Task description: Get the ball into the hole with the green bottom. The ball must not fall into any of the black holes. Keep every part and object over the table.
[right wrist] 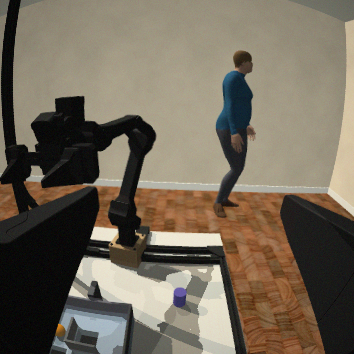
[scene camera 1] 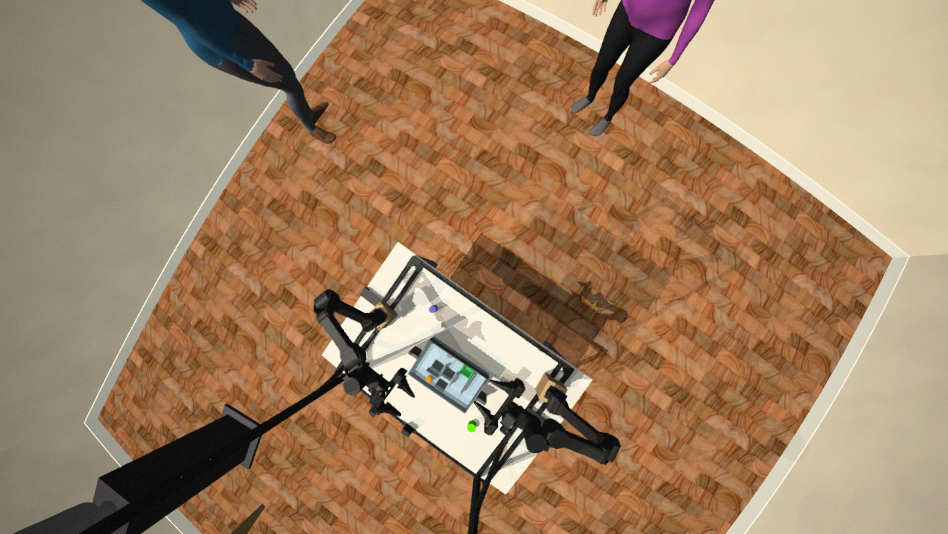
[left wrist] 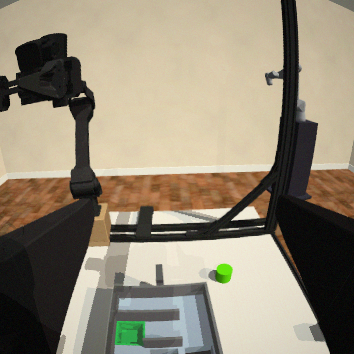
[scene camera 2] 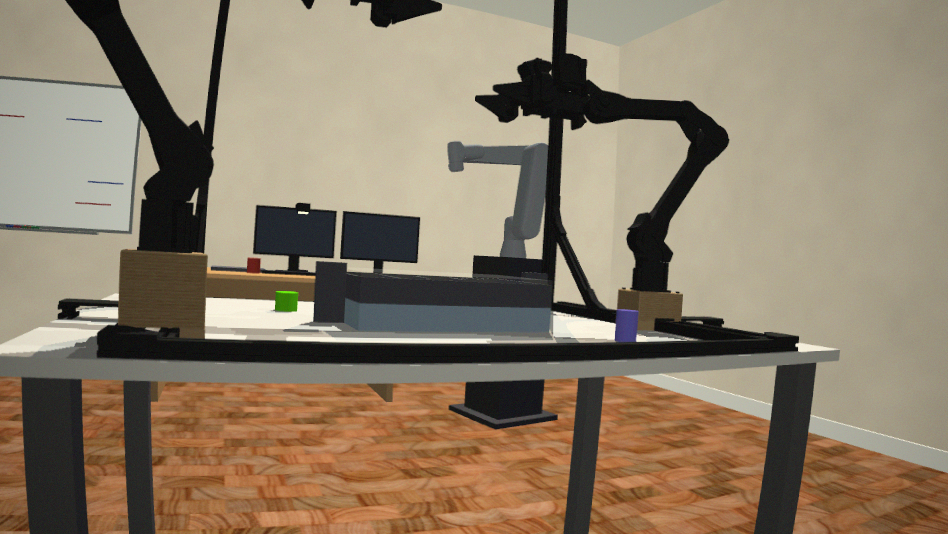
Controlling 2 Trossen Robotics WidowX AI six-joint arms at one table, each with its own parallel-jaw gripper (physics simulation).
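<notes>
The orange ball [scene camera 1: 428, 378] [right wrist: 60, 330] lies inside the grey-walled maze box [scene camera 1: 438, 392] [scene camera 2: 431, 291] [left wrist: 214, 320] [right wrist: 131, 320], beside the black holes [scene camera 1: 442, 384]. The green-bottomed hole [scene camera 1: 467, 371] [left wrist: 130, 333] is toward the box's right end in scene camera 1. The box stands on the table with a dark handle [left wrist: 159, 272] [right wrist: 94, 290] at each short end. My left gripper [scene camera 1: 406, 405] [left wrist: 187, 207] is open and empty, above the table off the box's left end in scene camera 1. My right gripper [scene camera 1: 486, 394] [right wrist: 193, 201] is open and empty, above the box's right end.
A bright green cylinder [scene camera 1: 471, 427] [scene camera 2: 286, 301] [left wrist: 224, 273] stands below the box in scene camera 1. A purple cylinder [scene camera 1: 432, 309] [scene camera 2: 625, 325] [right wrist: 179, 297] stands toward the upper left there. Black frame rails run along the table edges, with upright posts.
</notes>
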